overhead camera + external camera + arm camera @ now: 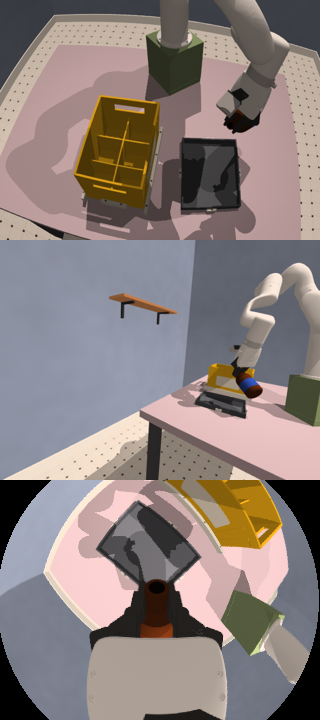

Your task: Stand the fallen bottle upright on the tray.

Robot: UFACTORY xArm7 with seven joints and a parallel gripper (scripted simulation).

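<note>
Now: hand 40 mm past the brown bottle, 30 mm to the right of it and 30 mm above it. Also, from my hand: dark tray 190 mm below, 70 mm ahead, 20 mm to the right; then yellow crate 300 mm to the right, 120 mm below, 90 mm ahead.
</note>
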